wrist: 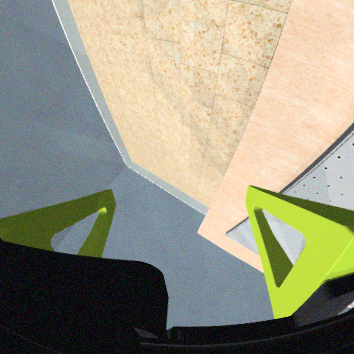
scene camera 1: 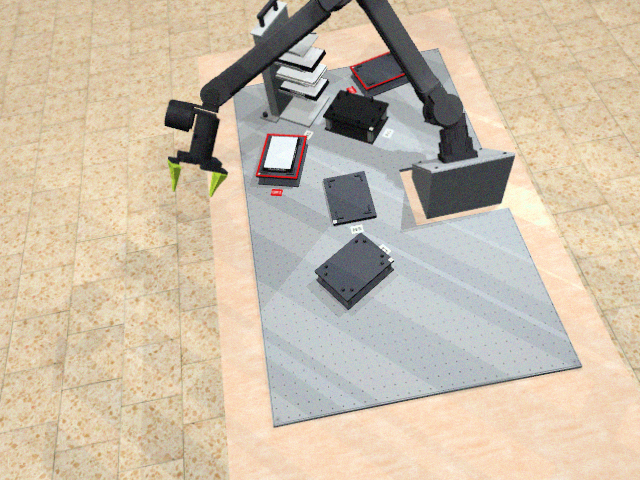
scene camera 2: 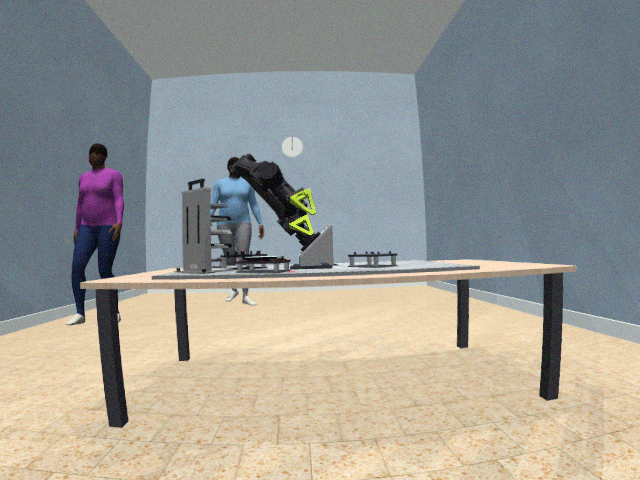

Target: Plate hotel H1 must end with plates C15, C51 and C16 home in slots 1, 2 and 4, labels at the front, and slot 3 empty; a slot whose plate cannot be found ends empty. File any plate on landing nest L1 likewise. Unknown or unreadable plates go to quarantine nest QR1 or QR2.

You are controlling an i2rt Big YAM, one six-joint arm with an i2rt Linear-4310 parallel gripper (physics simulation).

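Where they show: gripper, fingertip midpoint: [wrist: 178, 195] [scene camera 1: 192, 193] [scene camera 2: 313, 224]; arm's base at its link origin: [scene camera 1: 457, 158] [scene camera 2: 312, 242].
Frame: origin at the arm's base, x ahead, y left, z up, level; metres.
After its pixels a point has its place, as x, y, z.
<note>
My gripper [scene camera 1: 192, 192] {0.698, 0.031, 0.040} [scene camera 2: 312, 223] {0.698, 0.031, 0.040} [wrist: 178, 195] {0.698, 0.031, 0.040} is open and empty, with its lime fingers high beyond the table's left edge in scene camera 1. The grey plate hotel [scene camera 1: 273, 90] {0.472, -0.352, 0.006} [scene camera 2: 196, 232] {0.471, -0.406, 0.041} stands at the far left corner of the board. Pale and dark-edged plates or shelves show at several levels; which slots hold plates is unclear, and the arm partly covers the hotel. A white plate [scene camera 1: 280, 153] {0.472, -0.153, -0.053} lies on a red-rimmed nest [scene camera 1: 279, 177] {0.481, -0.077, -0.069} in front of the hotel. A second red-rimmed nest [scene camera 1: 379, 71] {0.139, -0.453, -0.067} at the back shows no plate. Plate labels are unreadable.
A black raised nest [scene camera 1: 356, 111] {0.234, -0.272, -0.047} stands right of the hotel. A low dark nest [scene camera 1: 349, 196] {0.292, 0.004, -0.095} and a raised dark nest [scene camera 1: 355, 268] {0.306, 0.260, -0.057} stand nearer. The arm's grey base [scene camera 1: 462, 183] {0.008, 0.091, 0.008} [scene camera 2: 317, 250] {0.100, 0.028, -0.038} is at the right. Two people [scene camera 2: 98, 196] [scene camera 2: 235, 196] stand beyond the table.
</note>
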